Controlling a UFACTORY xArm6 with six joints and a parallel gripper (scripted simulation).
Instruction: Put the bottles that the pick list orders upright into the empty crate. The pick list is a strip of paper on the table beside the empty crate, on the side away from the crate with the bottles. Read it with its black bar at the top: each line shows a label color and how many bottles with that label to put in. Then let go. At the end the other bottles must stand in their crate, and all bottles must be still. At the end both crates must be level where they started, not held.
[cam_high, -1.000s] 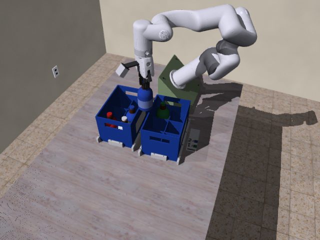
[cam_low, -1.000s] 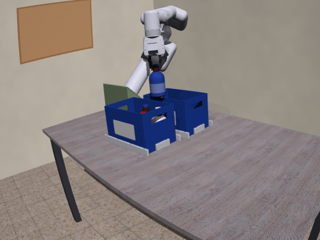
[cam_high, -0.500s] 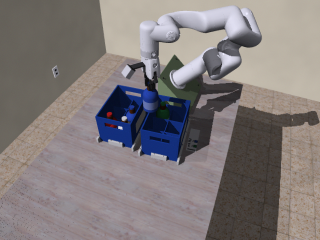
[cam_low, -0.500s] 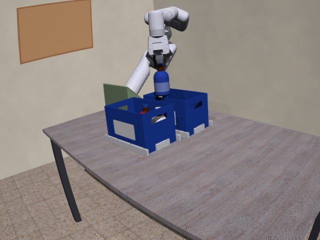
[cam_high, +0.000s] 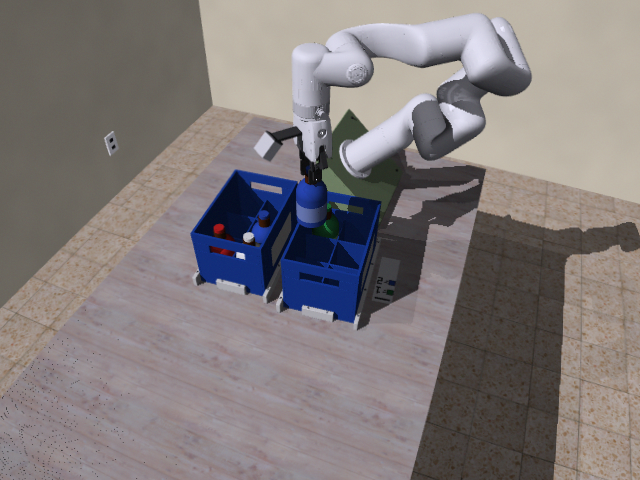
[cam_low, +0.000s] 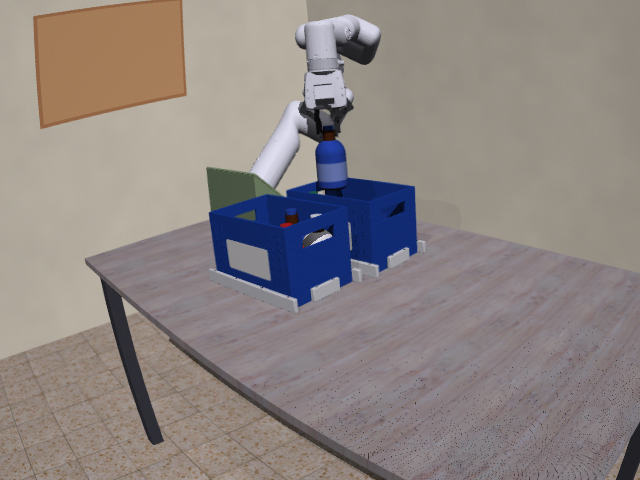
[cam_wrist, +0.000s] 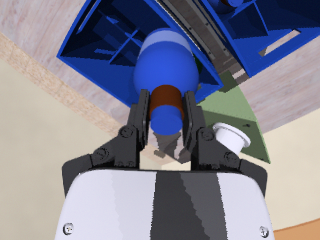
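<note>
Right now the green-labelled bottle is 90 mm behind my hand and 250 mm below it. From my hand the other things lie so: white-labelled bottle (100 mm ahead, 120 mm to the right, 250 mm below); then blue-labelled bottle (20 mm ahead, 130 mm to the right, 250 mm below); then red-label bottle (110 mm ahead, 200 mm to the right, 250 mm below).
</note>
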